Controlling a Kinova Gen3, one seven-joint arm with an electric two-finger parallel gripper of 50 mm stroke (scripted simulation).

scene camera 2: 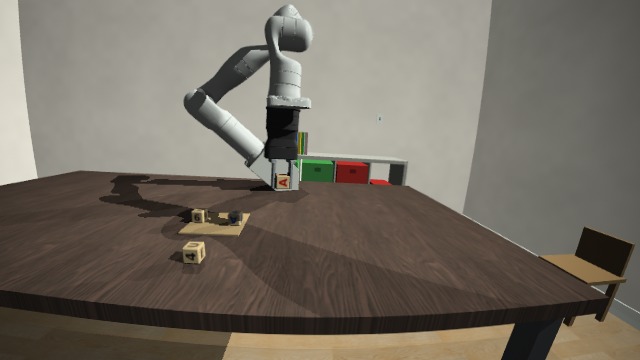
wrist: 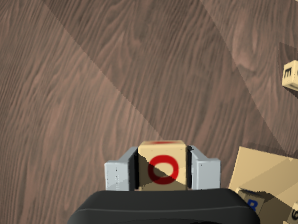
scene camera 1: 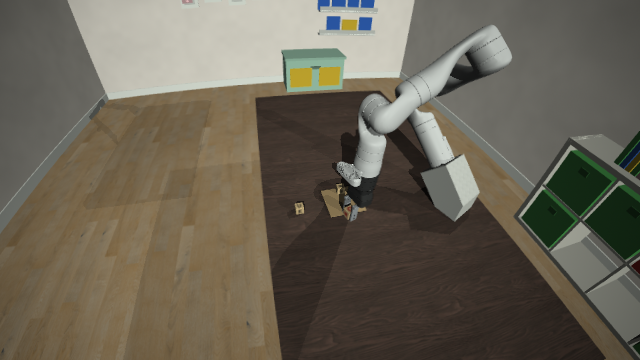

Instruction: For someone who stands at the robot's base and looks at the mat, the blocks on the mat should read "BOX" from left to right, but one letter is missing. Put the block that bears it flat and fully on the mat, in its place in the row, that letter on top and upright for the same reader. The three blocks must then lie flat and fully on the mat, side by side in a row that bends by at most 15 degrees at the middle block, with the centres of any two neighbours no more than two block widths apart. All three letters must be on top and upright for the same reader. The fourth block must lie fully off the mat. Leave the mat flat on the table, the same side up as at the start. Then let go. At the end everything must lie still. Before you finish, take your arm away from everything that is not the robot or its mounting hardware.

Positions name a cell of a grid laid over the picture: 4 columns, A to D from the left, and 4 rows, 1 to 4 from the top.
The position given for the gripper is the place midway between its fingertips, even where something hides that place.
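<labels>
Gripper visible: scene camera 2 (B3), wrist view (C3), scene camera 1 (C3).
</labels>
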